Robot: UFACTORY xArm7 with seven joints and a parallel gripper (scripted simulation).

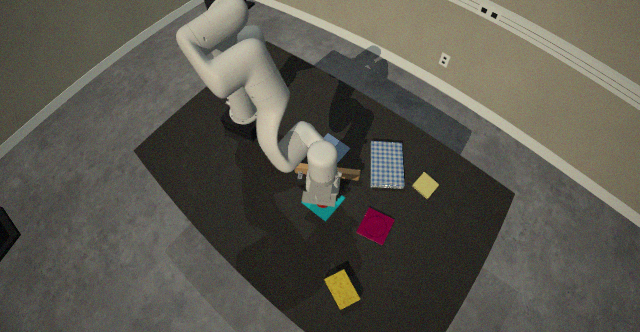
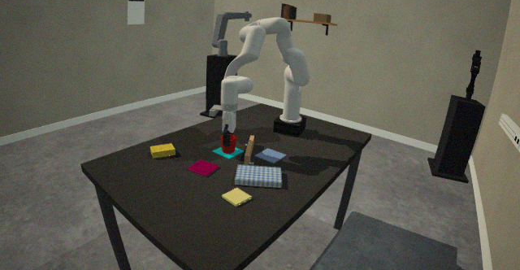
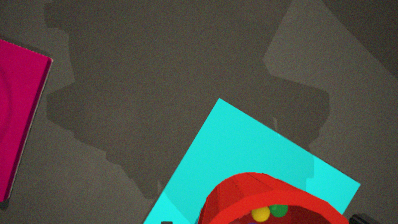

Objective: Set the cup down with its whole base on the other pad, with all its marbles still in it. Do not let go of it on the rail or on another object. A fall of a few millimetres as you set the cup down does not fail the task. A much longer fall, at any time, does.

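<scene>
Right now my hand is 4 cm above the red cup. From my hand the other things lie so: light blue pad (19 cm to the left, 7 cm below, 7 cm behind); wooden rail (10 cm to the left, 5 cm below, 3 cm behind); cyan pad (7 cm below).
</scene>
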